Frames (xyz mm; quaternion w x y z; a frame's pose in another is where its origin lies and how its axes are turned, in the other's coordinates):
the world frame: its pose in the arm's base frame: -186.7 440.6 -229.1 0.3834 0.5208 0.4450 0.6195
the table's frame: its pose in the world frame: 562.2 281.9 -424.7 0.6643 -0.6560 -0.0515 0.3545
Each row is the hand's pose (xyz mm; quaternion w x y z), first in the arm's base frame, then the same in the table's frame.
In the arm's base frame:
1: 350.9 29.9 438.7 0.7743 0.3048 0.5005 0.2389
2: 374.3 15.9 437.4 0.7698 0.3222 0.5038 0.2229
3: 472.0 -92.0 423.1 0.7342 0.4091 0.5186 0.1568
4: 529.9 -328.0 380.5 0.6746 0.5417 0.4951 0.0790
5: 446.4 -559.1 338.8 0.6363 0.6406 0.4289 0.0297
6: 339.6 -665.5 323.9 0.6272 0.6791 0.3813 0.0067
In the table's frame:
1: -733.9 -565.1 965.2 0.4324 0.3838 0.2642 -0.7719
2: -753.6 -577.4 979.6 0.4216 0.3897 0.2455 -0.7811
3: -865.3 -602.3 1070.7 0.3736 0.4257 0.1508 -0.8102
4: -1036.7 -524.4 1230.1 0.3317 0.4520 -0.0073 -0.8280
5: -1131.9 -331.9 1356.7 0.3253 0.4331 -0.1401 -0.8289
6: -1137.1 -187.9 1403.4 0.3289 0.4051 -0.1999 -0.8293

